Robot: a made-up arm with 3 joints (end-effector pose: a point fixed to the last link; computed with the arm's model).
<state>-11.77 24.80 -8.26</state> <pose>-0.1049 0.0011 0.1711 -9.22 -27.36 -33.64</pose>
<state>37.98 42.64 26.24</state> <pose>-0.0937 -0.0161 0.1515 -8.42 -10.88 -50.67</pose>
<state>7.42 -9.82 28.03</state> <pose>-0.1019 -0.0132 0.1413 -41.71 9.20 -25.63</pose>
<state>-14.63 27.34 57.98</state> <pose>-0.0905 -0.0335 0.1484 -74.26 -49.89 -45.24</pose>
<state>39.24 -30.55 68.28</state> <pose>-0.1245 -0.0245 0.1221 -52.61 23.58 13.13</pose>
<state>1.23 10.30 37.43</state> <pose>-0.0969 -0.0192 0.1421 -49.90 -16.32 -34.77</pose>
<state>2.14 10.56 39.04</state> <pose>-0.0969 -0.0200 0.1414 -50.81 -16.30 -34.70</pose>
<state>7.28 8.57 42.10</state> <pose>-0.0980 -0.0209 0.1384 -50.90 -11.52 -32.74</pose>
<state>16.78 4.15 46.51</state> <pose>-0.1011 -0.0212 0.1336 -49.61 -2.24 -27.83</pose>
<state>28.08 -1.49 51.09</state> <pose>-0.1059 -0.0201 0.1288 -46.65 8.15 -20.36</pose>
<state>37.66 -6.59 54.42</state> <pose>-0.1108 -0.0180 0.1261 -42.86 16.24 -12.90</pose>
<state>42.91 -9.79 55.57</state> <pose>-0.1137 -0.0164 0.1255 -39.88 20.73 -8.36</pose>
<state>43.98 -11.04 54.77</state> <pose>-0.1143 -0.0156 0.1260 -38.38 22.44 -7.23</pose>
